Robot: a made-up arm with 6 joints. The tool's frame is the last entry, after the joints.
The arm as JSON. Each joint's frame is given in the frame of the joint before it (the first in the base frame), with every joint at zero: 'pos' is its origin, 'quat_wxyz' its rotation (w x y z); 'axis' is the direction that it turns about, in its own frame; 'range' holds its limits. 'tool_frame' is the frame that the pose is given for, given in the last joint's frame.
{
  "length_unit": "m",
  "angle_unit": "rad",
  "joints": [
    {
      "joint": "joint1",
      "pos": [
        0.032,
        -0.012,
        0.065
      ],
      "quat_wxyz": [
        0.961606,
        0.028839,
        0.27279,
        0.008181
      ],
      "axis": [
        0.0,
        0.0,
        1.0
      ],
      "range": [
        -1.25,
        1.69
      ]
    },
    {
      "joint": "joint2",
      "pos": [
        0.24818,
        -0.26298,
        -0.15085
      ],
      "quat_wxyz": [
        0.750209,
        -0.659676,
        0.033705,
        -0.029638
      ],
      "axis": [
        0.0,
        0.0,
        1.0
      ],
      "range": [
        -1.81,
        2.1
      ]
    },
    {
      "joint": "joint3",
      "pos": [
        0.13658,
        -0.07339,
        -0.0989
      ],
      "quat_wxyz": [
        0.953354,
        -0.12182,
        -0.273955,
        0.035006
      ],
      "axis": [
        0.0,
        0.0,
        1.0
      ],
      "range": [
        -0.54,
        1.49
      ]
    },
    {
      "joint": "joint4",
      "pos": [
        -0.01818,
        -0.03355,
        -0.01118
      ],
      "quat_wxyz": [
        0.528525,
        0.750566,
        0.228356,
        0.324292
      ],
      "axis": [
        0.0,
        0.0,
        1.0
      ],
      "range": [
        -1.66,
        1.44
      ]
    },
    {
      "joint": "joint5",
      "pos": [
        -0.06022,
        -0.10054,
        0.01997
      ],
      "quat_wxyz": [
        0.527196,
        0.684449,
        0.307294,
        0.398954
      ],
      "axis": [
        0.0,
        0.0,
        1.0
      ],
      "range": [
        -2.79,
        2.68
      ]
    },
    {
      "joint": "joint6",
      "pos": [
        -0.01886,
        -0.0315,
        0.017
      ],
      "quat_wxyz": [
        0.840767,
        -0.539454,
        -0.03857,
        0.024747
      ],
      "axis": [
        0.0,
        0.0,
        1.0
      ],
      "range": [
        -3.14,
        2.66
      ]
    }
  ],
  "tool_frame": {
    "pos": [
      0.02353,
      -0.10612,
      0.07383
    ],
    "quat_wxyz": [
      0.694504,
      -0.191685,
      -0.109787,
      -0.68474
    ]
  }
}
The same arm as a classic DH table. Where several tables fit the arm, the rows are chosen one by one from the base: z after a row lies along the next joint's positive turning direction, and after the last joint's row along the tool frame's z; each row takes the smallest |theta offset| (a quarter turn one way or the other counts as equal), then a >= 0, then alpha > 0; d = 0 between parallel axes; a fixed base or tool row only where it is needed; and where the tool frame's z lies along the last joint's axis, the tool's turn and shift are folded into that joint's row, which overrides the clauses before.
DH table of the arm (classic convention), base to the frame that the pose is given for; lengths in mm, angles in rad. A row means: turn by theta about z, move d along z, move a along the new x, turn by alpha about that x. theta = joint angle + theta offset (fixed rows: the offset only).
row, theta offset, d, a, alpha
base (fixed), 1.474, 11.8, -8.9, 0.5557
joint1, -1.5475, -57.5, 270.9, -1.4431
joint2, 1.2006, -119.4, -17.2, -0.609
joint3, -0.27, -278.5, -37.2, 1.8039
joint4, 1.3248, 28.3, -117.1, 1.6969
joint5, 0.3266, 25.9, -21.9, -1.1428
joint6, -0.3001, 243.8, 49.8, -0.4455
tool (fixed), -1.2985, -224.2, 0, 0
Joint limits (rad, base to tool): -1.25..1.69 -1.81..2.1 -0.54..1.49 -1.66..1.44 -2.79..2.68 -3.14..2.66

